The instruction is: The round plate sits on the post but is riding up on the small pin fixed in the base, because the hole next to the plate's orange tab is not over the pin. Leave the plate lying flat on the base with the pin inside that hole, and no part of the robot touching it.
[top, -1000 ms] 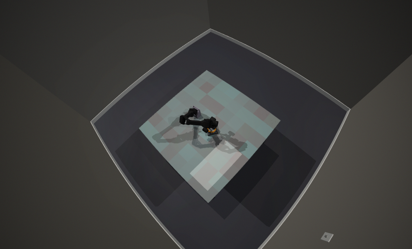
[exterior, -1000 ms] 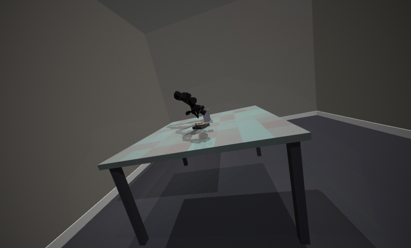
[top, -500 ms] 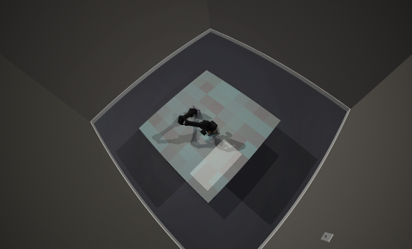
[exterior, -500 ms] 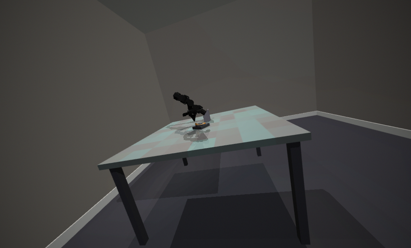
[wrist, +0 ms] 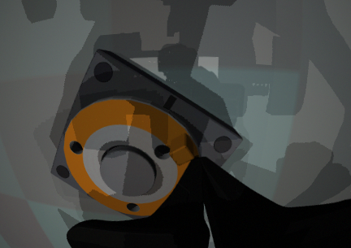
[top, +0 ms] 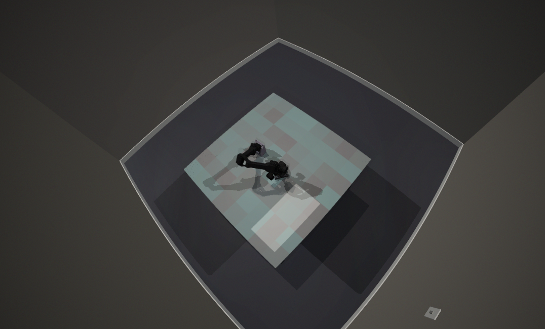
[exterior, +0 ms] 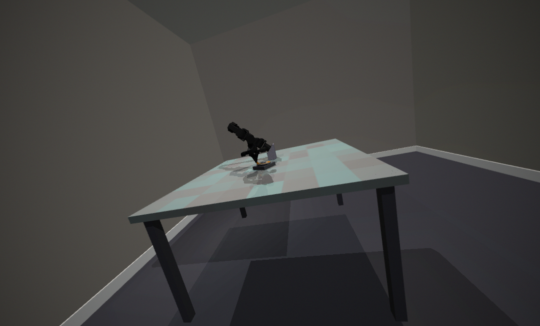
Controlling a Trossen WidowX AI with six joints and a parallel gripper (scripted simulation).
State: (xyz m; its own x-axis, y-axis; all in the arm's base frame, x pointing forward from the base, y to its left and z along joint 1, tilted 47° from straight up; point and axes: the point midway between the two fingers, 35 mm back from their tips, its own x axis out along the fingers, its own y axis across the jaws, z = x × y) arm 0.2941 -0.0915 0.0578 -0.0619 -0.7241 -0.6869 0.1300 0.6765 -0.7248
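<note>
Right now my gripper tip is 50 mm to the right of the base, 20 mm above it and 10 mm past it.
</note>
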